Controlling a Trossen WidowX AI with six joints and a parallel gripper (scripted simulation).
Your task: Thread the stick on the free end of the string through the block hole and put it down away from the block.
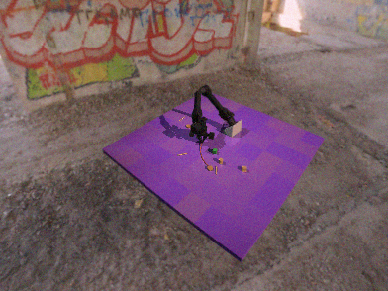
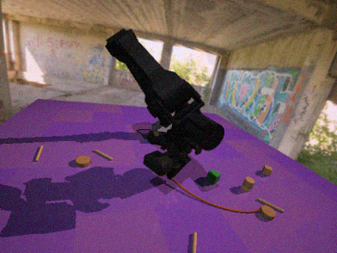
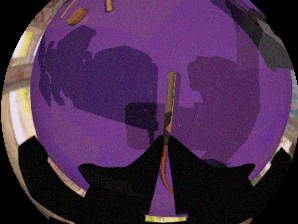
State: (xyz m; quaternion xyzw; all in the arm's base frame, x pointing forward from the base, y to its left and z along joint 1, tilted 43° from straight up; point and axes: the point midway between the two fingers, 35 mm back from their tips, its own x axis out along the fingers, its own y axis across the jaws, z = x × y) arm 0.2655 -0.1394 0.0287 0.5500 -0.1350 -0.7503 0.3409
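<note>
My gripper tip is 4 cm short of the green cube and 14 cm to the right of it. Also, from my gripper tip: thin wooden stick (1 cm behind, 1 cm to the right).
</note>
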